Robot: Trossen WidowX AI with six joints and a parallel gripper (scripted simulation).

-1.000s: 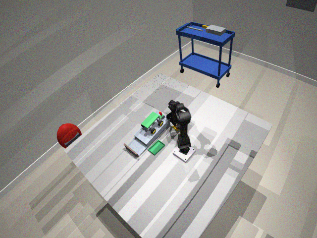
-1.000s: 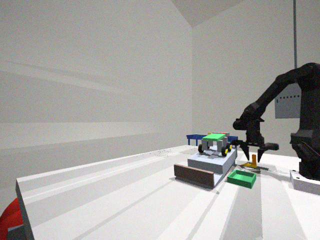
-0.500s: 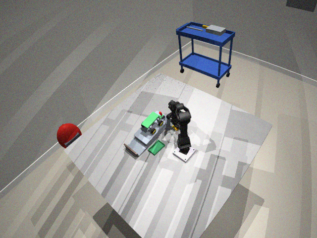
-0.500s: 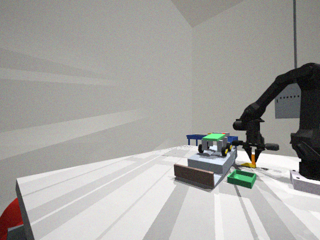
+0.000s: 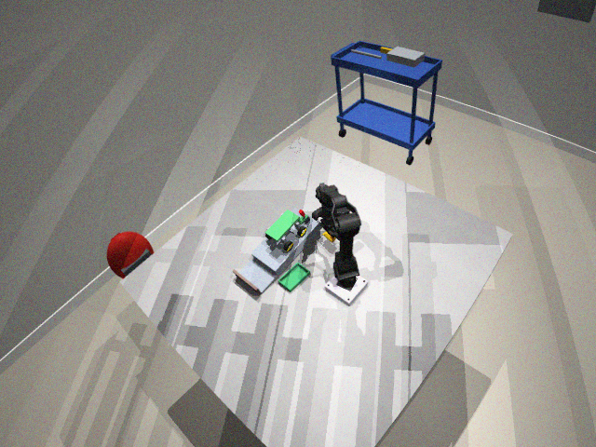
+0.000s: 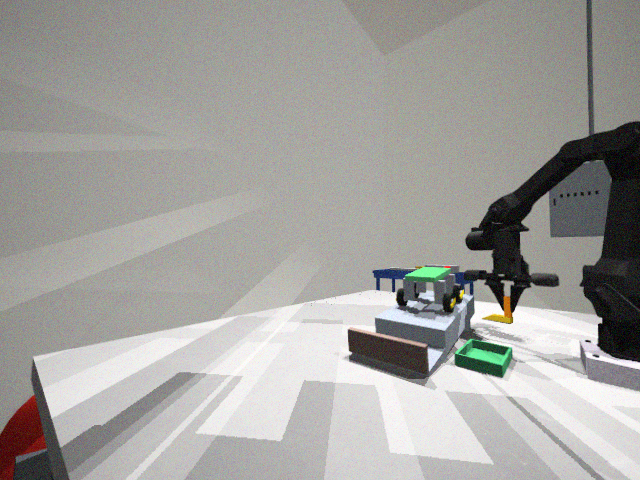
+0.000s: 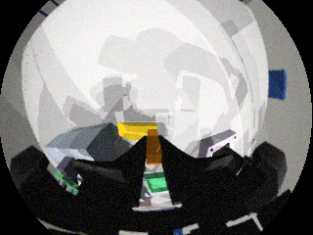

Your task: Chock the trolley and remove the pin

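My gripper tip is 13 cm short of the red-headed stop pin and 7 cm below it. From my gripper tip the other things lie so: trolley (17 cm ahead, 9 cm to the left, 5 cm above); then grey ramp (17 cm ahead, 9 cm to the left, 1 cm below); then yellow chock (2 cm ahead, 1 cm to the right, 1 cm below).
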